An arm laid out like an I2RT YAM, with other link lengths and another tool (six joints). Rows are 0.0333 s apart.
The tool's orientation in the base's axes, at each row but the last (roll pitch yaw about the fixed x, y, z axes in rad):
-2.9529, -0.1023, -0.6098
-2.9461, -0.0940, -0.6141
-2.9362, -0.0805, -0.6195
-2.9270, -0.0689, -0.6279
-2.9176, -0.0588, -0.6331
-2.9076, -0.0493, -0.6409
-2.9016, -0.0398, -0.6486
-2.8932, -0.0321, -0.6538
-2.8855, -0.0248, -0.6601
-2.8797, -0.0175, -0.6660
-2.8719, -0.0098, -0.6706
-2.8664, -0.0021, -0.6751
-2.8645, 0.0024, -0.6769
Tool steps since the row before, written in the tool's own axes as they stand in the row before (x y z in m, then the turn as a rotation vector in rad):
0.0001, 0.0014, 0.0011, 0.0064, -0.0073, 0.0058
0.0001, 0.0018, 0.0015, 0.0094, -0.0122, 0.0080
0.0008, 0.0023, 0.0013, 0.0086, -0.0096, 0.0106
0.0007, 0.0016, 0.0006, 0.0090, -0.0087, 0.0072
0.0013, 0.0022, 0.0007, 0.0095, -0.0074, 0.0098
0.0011, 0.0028, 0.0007, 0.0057, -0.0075, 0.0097
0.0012, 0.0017, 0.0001, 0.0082, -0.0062, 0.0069
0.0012, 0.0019, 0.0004, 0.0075, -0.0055, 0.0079
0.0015, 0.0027, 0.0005, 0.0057, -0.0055, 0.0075
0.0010, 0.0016, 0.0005, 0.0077, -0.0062, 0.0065
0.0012, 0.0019, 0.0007, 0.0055, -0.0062, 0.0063
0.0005, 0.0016, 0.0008, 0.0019, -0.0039, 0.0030
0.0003, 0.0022, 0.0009, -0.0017, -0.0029, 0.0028
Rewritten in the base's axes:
-0.0005, -0.0011, -0.0013, 0.0103, 0.0029, -0.0037
-0.0006, -0.0014, -0.0018, 0.0159, 0.0054, -0.0046
-0.0004, -0.0022, -0.0017, 0.0142, 0.0040, -0.0077
-0.0002, -0.0016, -0.0009, 0.0134, 0.0026, -0.0046
-0.0001, -0.0024, -0.0011, 0.0136, 0.0017, -0.0073
-0.0006, -0.0027, -0.0013, 0.0106, 0.0040, -0.0074
0.0000, -0.0020, -0.0005, 0.0113, 0.0010, -0.0049
-0.0001, -0.0021, -0.0008, 0.0105, 0.0011, -0.0061
-0.0003, -0.0029, -0.0011, 0.0090, 0.0021, -0.0057
-0.0001, -0.0017, -0.0009, 0.0109, 0.0012, -0.0045
-0.0001, -0.0020, -0.0012, 0.0091, 0.0026, -0.0044
-0.0004, -0.0013, -0.0012, 0.0043, 0.0024, -0.0018
-0.0009, -0.0016, -0.0015, 0.0009, 0.0038, -0.0019

